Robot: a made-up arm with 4 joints.
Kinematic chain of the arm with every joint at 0, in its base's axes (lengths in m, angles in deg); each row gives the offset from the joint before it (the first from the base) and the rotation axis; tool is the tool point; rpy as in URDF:
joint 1: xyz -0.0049 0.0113 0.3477 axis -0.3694 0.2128 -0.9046
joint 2: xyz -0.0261 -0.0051 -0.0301 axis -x
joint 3: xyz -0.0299 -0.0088 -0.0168 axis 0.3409 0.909 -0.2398
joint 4: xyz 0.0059 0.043 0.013 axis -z
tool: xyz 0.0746 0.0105 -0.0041 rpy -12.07 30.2 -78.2
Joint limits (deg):
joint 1: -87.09..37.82
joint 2: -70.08..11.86
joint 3: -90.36..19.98
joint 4: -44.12..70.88
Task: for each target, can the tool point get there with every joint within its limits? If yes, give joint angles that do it. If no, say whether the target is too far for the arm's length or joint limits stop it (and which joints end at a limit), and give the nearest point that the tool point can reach.
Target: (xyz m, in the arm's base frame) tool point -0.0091 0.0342 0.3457
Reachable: yes | joints -74.54 -24.09 -16.21 23.46
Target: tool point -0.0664 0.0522 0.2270
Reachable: no: joint limits stop it (at a limit: joint 2, joint 3, joint 4) | nearest point -0.0895 0.0846 0.2750 | short by 0.062 m
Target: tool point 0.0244 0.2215 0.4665
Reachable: no: too far | nearest point -0.0012 0.1030 0.3859 | short by 0.146 m
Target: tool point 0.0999 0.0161 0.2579
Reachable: no: joint limits stop it (at a limit: joint 1, joint 3) | nearest point 0.0341 0.0333 0.2792 | short by 0.071 m
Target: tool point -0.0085 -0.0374 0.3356
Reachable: yes | joints -74.95 -35.39 -78.96 48.32
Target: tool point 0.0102 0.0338 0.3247
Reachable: yes | joints -22.43 -1.59 -9.72 23.63
